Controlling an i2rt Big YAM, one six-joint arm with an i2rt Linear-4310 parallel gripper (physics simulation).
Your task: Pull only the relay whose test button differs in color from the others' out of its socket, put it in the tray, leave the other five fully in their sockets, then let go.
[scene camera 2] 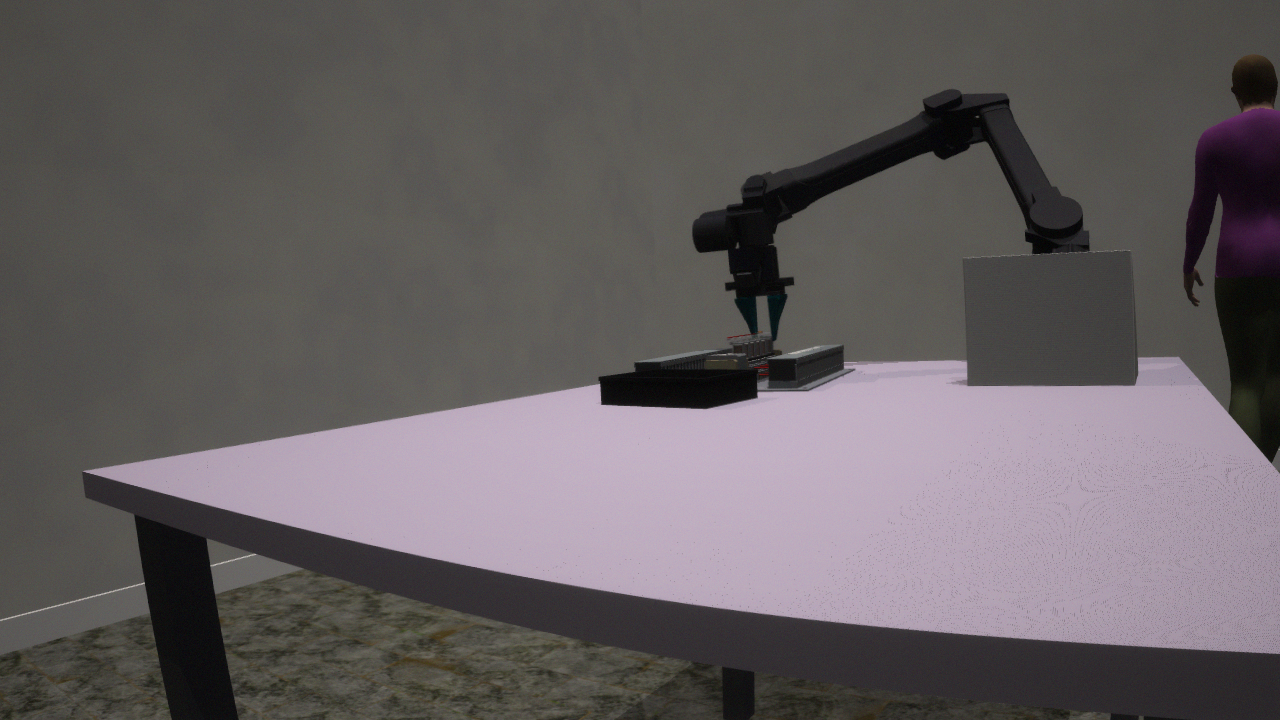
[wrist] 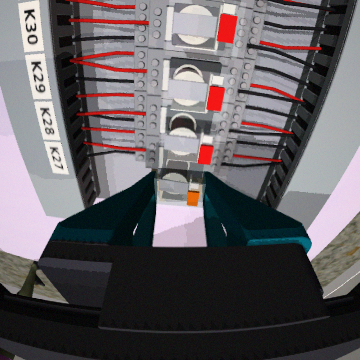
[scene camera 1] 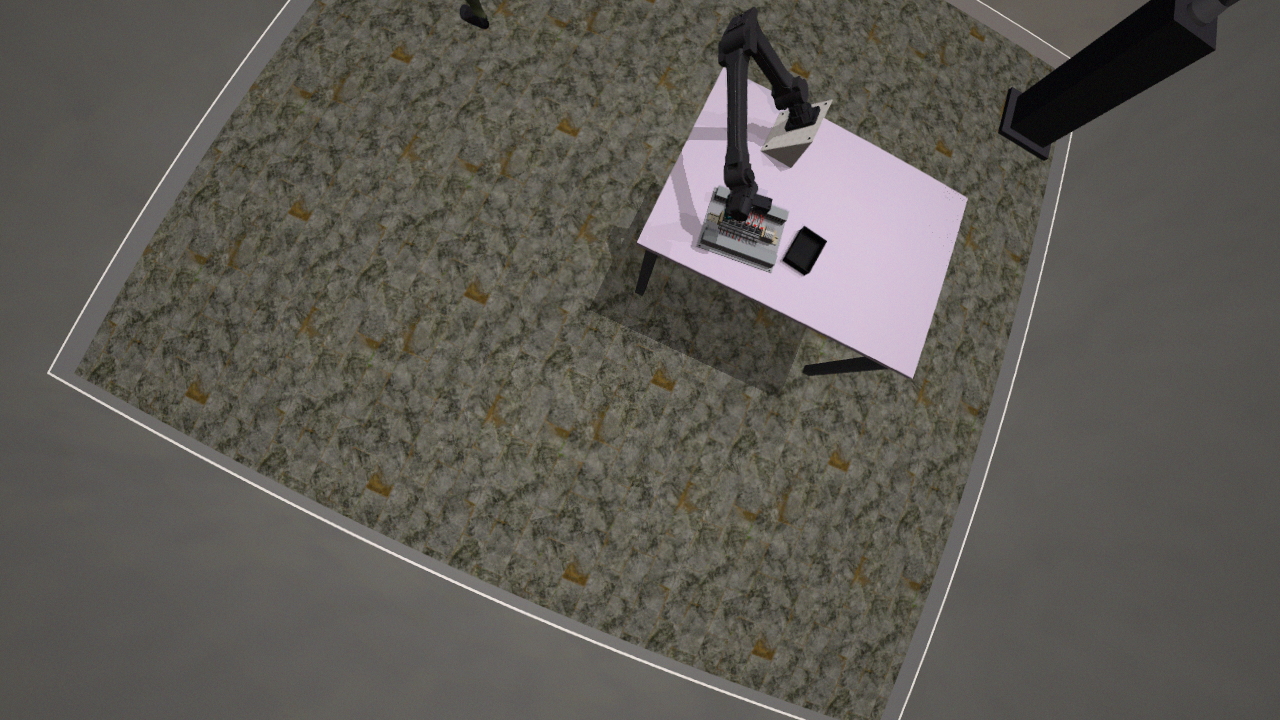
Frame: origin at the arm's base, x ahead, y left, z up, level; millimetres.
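Where they show: gripper, between the fingertips: (scene camera 2: 765,341) (wrist: 179,179) (scene camera 1: 727,215); arm's base, origin of its link: (scene camera 2: 1068,304) (scene camera 1: 802,120).
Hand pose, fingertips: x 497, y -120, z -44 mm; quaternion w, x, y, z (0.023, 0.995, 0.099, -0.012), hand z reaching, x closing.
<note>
Each offset is from my fingertips to the top centre of the thing. "spot": to the spot under its first point. Level surfaces: height alone.
The relay with the orange test button @[dz +16, dx +1, dy +0 mm] (wrist: 175,192) is at the near end of the row in the wrist view, by the label K27. My gripper (wrist: 179,179) (scene camera 2: 764,335) is shut on it, one teal fingertip at each side. Whether it sits fully down is hard to tell. Beyond it, relays with red test buttons stand in line: the nearest @[dz +14, dx -1, dy +28 mm] (wrist: 183,141), the second @[dz +14, dx -4, dy +55 mm] (wrist: 186,92) and the third @[dz +14, dx -7, dy +83 mm] (wrist: 195,29). The rest of the row is outside the wrist view. The black tray @[dz -20, dx -33, dy +346 mm] (scene camera 1: 815,233) (scene camera 2: 677,390) is beside the relay panel and holds nothing visible.
Red and black wires run from the relays to slotted wire ducts @[dz -12, dx -104, dy +74 mm] (wrist: 65,95) @[spot: dz -28, dx +72, dy +78 mm] (wrist: 320,75) on both sides. The panel stands on the pink table @[dz -55 mm] (scene camera 1: 877,268) (scene camera 2: 537,483). A grey box-like stand (scene camera 2: 1047,317) supports the arm base. A person (scene camera 2: 1248,197) is beyond the table.
</note>
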